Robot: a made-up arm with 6 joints. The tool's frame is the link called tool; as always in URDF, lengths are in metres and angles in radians. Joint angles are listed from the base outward. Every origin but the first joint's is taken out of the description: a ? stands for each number. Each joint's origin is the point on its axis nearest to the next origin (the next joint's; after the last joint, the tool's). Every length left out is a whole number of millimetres.
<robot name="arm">
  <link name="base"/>
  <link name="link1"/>
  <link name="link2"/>
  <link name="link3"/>
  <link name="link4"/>
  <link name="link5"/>
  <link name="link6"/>
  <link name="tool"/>
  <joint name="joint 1" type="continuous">
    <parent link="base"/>
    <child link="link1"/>
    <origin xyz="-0.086 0.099 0.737" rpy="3.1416 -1.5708 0"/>
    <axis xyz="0 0 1"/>
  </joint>
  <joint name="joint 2" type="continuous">
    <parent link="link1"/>
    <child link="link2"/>
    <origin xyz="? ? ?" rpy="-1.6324 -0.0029 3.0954"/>
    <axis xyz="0 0 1"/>
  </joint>
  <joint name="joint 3" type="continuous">
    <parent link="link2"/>
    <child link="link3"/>
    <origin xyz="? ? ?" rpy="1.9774 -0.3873 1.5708"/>
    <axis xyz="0 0 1"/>
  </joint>
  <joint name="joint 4" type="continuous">
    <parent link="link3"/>
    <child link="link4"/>
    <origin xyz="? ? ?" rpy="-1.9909 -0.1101 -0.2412"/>
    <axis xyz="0 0 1"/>
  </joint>
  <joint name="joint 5" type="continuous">
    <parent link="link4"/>
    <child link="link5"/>
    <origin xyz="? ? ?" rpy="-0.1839 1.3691 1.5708"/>
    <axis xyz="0 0 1"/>
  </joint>
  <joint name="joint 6" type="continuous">
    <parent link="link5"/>
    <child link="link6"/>
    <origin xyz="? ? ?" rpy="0.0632 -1.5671 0"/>
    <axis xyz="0 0 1"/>
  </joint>
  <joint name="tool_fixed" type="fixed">
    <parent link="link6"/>
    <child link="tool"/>
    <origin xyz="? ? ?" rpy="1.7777 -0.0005 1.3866"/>
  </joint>
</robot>
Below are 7 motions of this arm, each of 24 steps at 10 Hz.
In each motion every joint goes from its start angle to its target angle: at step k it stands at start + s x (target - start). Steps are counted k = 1, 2, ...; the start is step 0. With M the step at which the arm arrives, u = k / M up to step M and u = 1 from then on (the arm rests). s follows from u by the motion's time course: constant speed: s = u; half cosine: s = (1 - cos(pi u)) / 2; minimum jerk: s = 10 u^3 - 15 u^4 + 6 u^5.
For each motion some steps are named. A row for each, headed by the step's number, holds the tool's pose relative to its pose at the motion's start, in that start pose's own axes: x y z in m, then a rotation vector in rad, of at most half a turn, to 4 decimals.
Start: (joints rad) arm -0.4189 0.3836 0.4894 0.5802 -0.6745 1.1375
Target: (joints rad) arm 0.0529 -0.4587 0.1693 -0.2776 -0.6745 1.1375
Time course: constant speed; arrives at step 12
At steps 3, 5, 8, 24:
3: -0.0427 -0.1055 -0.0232 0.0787 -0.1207 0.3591
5: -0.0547 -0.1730 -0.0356 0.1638 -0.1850 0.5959
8: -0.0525 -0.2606 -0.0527 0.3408 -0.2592 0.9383
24: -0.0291 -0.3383 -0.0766 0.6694 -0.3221 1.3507

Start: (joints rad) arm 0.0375 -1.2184 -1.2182 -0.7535 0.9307 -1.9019
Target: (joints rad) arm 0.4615 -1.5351 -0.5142 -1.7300 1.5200 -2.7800
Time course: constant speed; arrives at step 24
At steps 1, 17, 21, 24:
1: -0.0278 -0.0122 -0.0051 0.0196 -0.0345 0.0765
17: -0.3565 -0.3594 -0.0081 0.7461 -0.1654 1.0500
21: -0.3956 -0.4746 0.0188 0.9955 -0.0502 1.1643
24: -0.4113 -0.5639 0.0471 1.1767 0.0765 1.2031

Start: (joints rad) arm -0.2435 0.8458 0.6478 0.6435 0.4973 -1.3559
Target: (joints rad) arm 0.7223 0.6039 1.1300 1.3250 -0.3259 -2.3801
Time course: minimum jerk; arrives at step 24
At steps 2, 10, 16, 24:
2: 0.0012 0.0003 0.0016 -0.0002 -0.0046 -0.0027
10: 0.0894 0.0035 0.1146 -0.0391 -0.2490 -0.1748
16: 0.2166 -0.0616 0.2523 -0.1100 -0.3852 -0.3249
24: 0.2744 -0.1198 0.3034 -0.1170 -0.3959 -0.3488

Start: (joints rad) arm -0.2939 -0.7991 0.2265 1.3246 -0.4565 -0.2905
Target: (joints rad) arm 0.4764 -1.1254 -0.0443 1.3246 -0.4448 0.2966
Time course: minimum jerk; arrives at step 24
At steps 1, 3, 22, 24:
1: -0.0001 0.0000 0.0003 0.0004 0.0004 0.0001
3: -0.0020 0.0000 0.0064 0.0104 0.0101 0.0028
22: -0.0426 -0.0879 0.3692 0.5820 0.5734 0.2351
24: -0.0424 -0.0887 0.3708 0.5846 0.5761 0.2365

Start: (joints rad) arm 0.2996 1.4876 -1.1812 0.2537 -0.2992 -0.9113
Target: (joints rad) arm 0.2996 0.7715 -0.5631 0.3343 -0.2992 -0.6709
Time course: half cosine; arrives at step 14
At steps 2, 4, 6, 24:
2: -0.0027 0.0073 -0.0318 -0.0449 -0.0146 -0.0090
4: -0.0052 0.0204 -0.1217 -0.1664 -0.0602 -0.0387
6: 0.0055 0.0211 -0.2494 -0.3301 -0.1389 -0.0927
24: 0.1390 -0.0801 -0.5627 -0.7159 -0.4711 -0.3177

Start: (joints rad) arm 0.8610 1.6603 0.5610 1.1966 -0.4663 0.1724
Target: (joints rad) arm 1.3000 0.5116 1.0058 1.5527 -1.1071 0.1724
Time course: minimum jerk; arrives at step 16
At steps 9, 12, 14, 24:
9: -0.0766 -0.1381 0.0366 0.3952 -0.2492 0.1459
12: -0.1174 -0.2628 0.0487 0.5448 -0.2336 0.2939
14: -0.1246 -0.3092 0.0514 0.5813 -0.2148 0.3481
24: -0.1255 -0.3181 0.0518 0.5874 -0.2107 0.3584

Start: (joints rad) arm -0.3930 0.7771 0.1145 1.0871 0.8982 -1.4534
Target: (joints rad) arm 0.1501 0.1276 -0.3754 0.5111 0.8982 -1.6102
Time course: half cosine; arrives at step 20
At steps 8, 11, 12, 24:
8: -0.1348 0.0381 0.0961 0.2579 -0.0663 0.4131
11: -0.2163 0.0297 0.1587 0.4497 -0.1495 0.6754
12: -0.2405 0.0219 0.1773 0.5150 -0.1832 0.7581
24: -0.3310 -0.0368 0.2418 0.8212 -0.3734 1.1101

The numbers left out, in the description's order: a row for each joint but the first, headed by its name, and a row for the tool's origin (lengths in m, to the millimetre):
joint 2: 0.016 -0.152 0
joint 3: -0.157 0.123 0
joint 4: 0.279 0.446 0
joint 5: 0.026 0.035 0
joint 6: 0.001 0.027 0
tool: 0.018 -0.062 0

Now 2 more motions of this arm.
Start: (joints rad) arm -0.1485 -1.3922 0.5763 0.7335 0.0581 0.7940
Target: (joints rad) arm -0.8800 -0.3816 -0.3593 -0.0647 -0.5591 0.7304
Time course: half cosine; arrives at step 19
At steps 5, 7, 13, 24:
5: -0.0236 -0.0599 -0.1345 -0.2243 0.0102 -0.1244
7: -0.0622 -0.1353 -0.2267 -0.4155 0.0091 -0.2042
13: -0.2857 -0.4184 -0.3189 -1.0031 0.0230 -0.3302
24: -0.4020 -0.4805 -0.2589 -1.2120 0.0722 -0.3570

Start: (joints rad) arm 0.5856 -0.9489 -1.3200 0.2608 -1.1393 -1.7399
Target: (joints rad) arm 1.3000 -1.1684 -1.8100 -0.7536 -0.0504 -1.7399
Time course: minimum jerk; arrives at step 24
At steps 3, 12, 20, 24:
3: -0.0002 0.0010 -0.0011 0.0067 -0.0147 -0.0234
12: -0.0010 0.0374 -0.0433 0.1984 -0.5999 -0.5773
20: 0.0114 0.0729 -0.0982 0.3237 -1.3429 -0.7415
24: 0.0128 0.0753 -0.1028 0.3293 -1.4025 -0.7359

